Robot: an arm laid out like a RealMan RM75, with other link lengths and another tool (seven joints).
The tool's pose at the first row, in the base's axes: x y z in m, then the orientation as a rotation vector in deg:
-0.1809, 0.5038, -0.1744, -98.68, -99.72, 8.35
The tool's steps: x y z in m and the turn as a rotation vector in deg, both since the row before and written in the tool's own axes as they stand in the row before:
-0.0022, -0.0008, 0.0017, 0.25, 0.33, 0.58
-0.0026, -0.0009, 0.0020, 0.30, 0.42, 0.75
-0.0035, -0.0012, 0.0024, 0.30, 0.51, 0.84
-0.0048, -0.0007, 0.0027, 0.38, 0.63, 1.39
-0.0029, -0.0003, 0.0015, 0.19, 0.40, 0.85
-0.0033, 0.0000, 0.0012, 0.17, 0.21, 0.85
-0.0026, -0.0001, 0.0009, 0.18, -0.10, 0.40
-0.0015, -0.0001, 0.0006, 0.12, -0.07, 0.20
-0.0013, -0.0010, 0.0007, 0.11, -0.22, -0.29
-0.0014, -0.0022, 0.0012, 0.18, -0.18, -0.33
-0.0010, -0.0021, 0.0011, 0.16, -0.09, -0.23
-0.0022, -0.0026, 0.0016, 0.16, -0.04, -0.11
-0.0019, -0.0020, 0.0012, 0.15, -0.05, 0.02
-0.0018, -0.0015, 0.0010, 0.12, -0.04, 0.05
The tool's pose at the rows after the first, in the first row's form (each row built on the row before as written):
-0.1827, 0.5023, -0.1761, -98.95, -98.91, 8.53
-0.1848, 0.5006, -0.1781, -99.31, -97.87, 8.74
-0.1875, 0.4982, -0.1806, -99.72, -96.69, 8.91
-0.1902, 0.4948, -0.1840, -100.52, -94.93, 9.29
-0.1918, 0.4927, -0.1860, -101.03, -93.85, 9.47
-0.1931, 0.4902, -0.1881, -101.58, -92.91, 9.81
-0.1942, 0.4882, -0.1896, -101.80, -92.57, 10.23
-0.1949, 0.4871, -0.1905, -101.89, -92.40, 10.48
-0.1964, 0.4862, -0.1909, -101.60, -92.77, 10.63
-0.1991, 0.4853, -0.1910, -101.22, -93.12, 10.78
-0.2016, 0.4847, -0.1909, -100.92, -93.32, 10.88
-0.2050, 0.4832, -0.1913, -100.71, -93.38, 10.99
-0.2076, 0.4818, -0.1917, -100.62, -93.34, 11.16
-0.2097, 0.4805, -0.1922, -100.58, -93.28, 11.31

